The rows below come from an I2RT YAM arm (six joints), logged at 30 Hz.
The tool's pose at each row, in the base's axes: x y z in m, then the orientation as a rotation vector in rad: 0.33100, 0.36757, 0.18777, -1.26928, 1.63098, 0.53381; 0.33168, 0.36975, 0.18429, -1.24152, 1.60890, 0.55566; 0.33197, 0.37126, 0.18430, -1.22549, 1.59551, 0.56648; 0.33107, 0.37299, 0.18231, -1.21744, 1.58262, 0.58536; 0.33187, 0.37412, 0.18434, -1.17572, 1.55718, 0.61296; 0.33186, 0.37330, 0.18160, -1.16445, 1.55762, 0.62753; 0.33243, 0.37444, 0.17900, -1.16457, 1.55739, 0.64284; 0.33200, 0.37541, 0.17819, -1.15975, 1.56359, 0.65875; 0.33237, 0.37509, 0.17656, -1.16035, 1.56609, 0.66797; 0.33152, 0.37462, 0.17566, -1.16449, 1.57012, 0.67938; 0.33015, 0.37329, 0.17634, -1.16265, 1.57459, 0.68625; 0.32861, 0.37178, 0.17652, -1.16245, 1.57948, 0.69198; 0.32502, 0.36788, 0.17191, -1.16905, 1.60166, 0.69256; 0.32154, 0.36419, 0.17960, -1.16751, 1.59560, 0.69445
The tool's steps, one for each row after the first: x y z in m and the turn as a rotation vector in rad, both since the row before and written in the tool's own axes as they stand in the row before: 0.00199, 0.00090, 0.00354, 0.00491, -0.03593, 0.01037; -0.00069, 0.00029, 0.00134, 0.00391, -0.02067, 0.00495; 0.00102, 0.00186, 0.00180, -0.00630, -0.01902, 0.00537; -0.00230, -0.00070, 0.00052, 0.00936, -0.04644, 0.01801; 0.00285, 0.00018, 0.00020, -0.00236, -0.00891, 0.01235; 0.00203, 0.00036, 0.00204, -0.00990, -0.00428, 0.00731; 0.00041, 0.00089, 0.00091, -0.00740, -0.00180, 0.01326; 0.00164, -0.00023, 0.00039, -0.00636, -0.00024, 0.00560; 0.00101, 0.00072, -0.00046, -0.00996, 0.00207, 0.00595; -0.00017, 0.00068, -0.00190, -0.00339, 0.00073, 0.00658; 0.00037, 0.00083, -0.00196, -0.00365, 0.00214, 0.00554; 0.00574, 0.00238, -0.00327, -0.00457, 0.01978, 0.00952; -0.00574, 0.00106, -0.00712, -0.00024, -0.00579, -0.00174
